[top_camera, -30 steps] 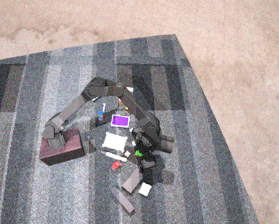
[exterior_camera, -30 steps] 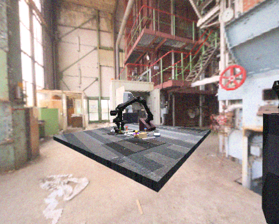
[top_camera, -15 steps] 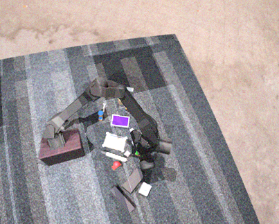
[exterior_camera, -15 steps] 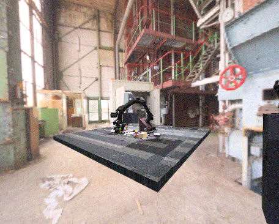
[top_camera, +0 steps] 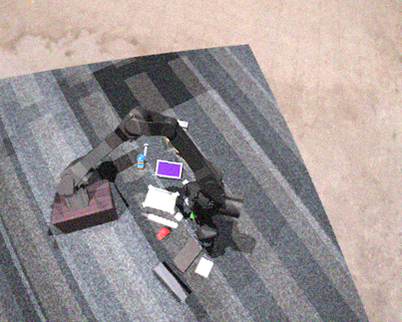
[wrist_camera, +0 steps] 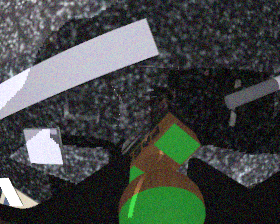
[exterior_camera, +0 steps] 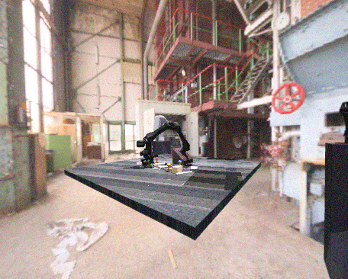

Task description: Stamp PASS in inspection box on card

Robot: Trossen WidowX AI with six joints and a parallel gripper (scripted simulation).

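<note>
My gripper tip is now 20 cm to the right of the ink pad, 4 cm past it and 2 cm above it. From my gripper tip the other things lie so: card 10 cm to the left, 10 cm behind, 3 cm below; green-knobbed stamp right at my gripper tip; red stamp 12 cm behind, 2 cm to the right, 1 cm below.
</note>
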